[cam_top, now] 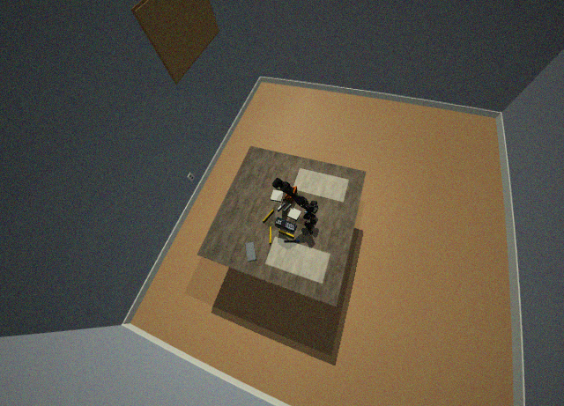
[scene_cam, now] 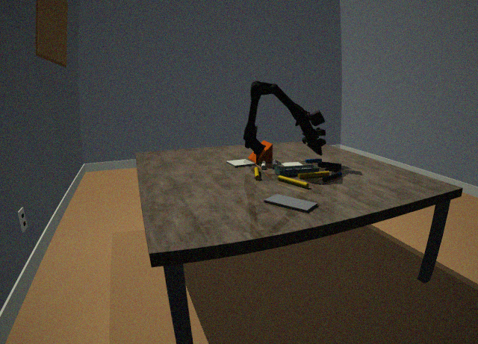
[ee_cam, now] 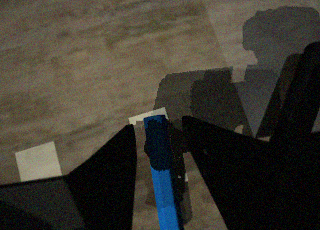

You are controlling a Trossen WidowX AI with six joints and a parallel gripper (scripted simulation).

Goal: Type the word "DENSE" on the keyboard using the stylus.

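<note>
Right now my gripper tip is 1 cm past the blue stylus, 7 cm to the left of it and 3 cm above it. From my gripper tip the other things lie so: blue-capped pen: 29 cm ahead, 9 cm to the right, 3 cm below; then grey slab: 51 cm ahead, 43 cm to the right, 3 cm below; then yellow marker: 14 cm ahead, 41 cm to the right, 3 cm below.
</note>
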